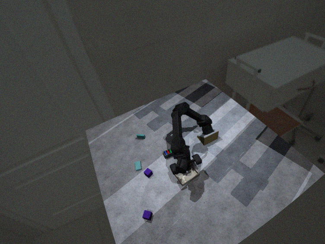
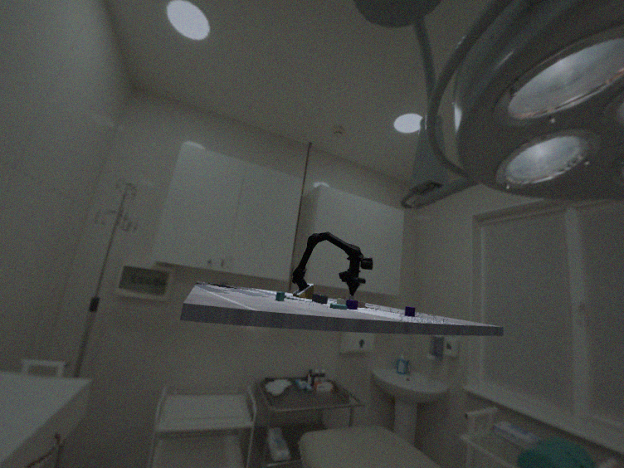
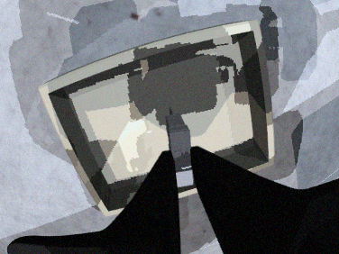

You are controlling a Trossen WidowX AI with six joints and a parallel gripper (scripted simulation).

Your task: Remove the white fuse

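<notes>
The white fuse lies 1 cm below my gripper tip. Also, from my gripper tip: beige tray 5 cm below; flat piece 4 cm behind, 11 cm to the left, 6 cm below; yellow fuse 1 cm behind, 20 cm to the right, 3 cm below.
</notes>
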